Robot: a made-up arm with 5 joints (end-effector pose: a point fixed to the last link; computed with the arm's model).
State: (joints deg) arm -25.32 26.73 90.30 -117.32 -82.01
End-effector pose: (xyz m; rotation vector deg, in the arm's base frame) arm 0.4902 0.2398 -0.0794 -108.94 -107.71 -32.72
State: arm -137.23 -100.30 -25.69 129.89 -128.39
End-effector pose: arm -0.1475 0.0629 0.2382 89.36 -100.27 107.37
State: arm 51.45 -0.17 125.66 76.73 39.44
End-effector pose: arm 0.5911 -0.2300 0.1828 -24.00 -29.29 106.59
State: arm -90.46 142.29 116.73 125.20 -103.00
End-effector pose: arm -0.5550 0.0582 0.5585 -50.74 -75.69 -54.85
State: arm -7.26 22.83 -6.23 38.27 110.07
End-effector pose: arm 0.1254 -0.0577 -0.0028 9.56 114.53 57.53
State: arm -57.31 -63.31 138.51 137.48 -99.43
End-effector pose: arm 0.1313 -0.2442 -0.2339 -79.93 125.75 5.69
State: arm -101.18 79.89 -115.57 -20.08 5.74
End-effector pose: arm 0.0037 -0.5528 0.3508 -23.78 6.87 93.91
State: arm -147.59 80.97 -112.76 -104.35 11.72
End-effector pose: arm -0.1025 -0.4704 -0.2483 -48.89 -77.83 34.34
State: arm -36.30 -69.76 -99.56 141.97 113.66
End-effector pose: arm -0.4300 0.0464 0.3878 -136.24 47.45 -8.15
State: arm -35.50 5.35 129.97 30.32 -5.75
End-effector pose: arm 0.6500 0.1220 -0.0013 40.38 -141.02 -5.28
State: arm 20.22 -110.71 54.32 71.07 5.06
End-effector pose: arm -0.3947 -0.2116 -0.3470 -14.00 -88.15 -43.14
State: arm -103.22 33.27 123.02 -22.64 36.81
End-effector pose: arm 0.3968 0.1198 0.5509 101.57 -62.81 -74.51
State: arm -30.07 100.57 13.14 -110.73 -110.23
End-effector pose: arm 0.1105 0.4296 -0.0007 6.51 132.15 -59.15
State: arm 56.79 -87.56 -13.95 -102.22 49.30
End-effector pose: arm 0.0064 -0.0891 -0.2716 -65.71 70.42 -145.32
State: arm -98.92 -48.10 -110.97 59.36 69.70
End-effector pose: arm -0.2192 -0.2805 -0.2177 -58.50 -66.97 -46.68
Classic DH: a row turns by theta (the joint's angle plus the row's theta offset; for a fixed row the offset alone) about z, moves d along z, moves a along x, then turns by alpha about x. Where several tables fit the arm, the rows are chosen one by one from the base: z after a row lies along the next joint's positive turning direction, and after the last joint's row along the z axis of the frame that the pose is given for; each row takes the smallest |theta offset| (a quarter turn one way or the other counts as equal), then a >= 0, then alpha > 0; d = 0 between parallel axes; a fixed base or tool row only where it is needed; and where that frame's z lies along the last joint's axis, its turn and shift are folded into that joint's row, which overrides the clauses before.
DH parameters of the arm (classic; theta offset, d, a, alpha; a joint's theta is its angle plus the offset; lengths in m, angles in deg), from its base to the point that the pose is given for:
base (fixed): -90 0.0954 0 90
joint 1: 0 0.1051 -0.1131 -90
joint 2: 90 0.0163 0.275 90
joint 3: -90 0.1138 0.3215 -90
joint 4: 0 -0.2201 -0.0628 -90
joint 5: 90 0.0115 0.2072 -90
tool (fixed): 180 0.0297 0 0

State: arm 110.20 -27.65 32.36 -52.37 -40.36
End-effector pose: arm -0.0553 -0.4433 0.3407 156.92 61.54 -44.64
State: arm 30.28 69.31 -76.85 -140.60 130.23
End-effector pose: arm -0.1849 -0.0877 0.1095 154.99 52.73 56.30
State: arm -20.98 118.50 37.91 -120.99 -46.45
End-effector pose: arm -0.0230 0.4736 -0.2094 -21.81 -157.80 28.58
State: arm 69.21 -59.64 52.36 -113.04 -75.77
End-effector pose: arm -0.1521 -0.4660 0.2166 144.86 0.72 -5.45
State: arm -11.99 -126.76 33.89 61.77 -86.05
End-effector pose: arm -0.2515 -0.0158 -0.3630 -80.15 -121.30 -98.44
